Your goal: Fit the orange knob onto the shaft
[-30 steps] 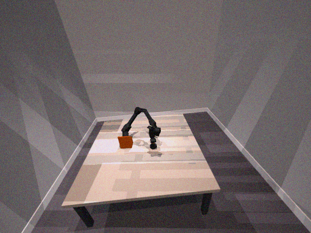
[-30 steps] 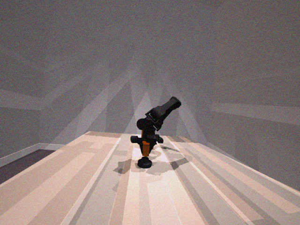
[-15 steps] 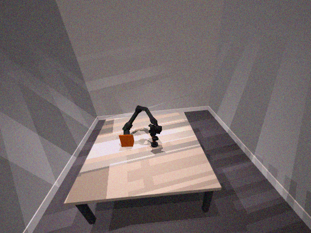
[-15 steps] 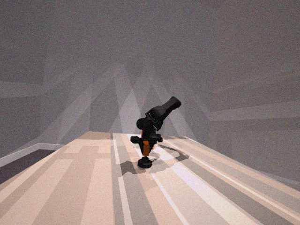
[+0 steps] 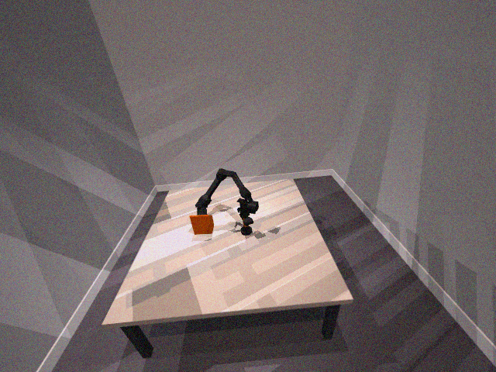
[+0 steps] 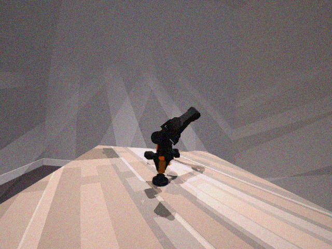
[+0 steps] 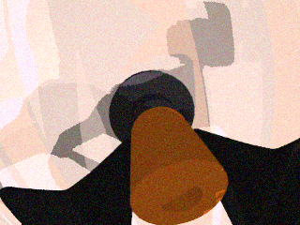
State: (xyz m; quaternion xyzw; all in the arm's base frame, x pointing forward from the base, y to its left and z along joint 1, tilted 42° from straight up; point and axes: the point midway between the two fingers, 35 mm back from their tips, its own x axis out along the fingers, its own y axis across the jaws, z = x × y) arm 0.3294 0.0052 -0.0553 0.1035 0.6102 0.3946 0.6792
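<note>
Right now the orange knob is 20 mm above my gripper tip. Round my gripper tip: pedestal (40 mm below).
</note>
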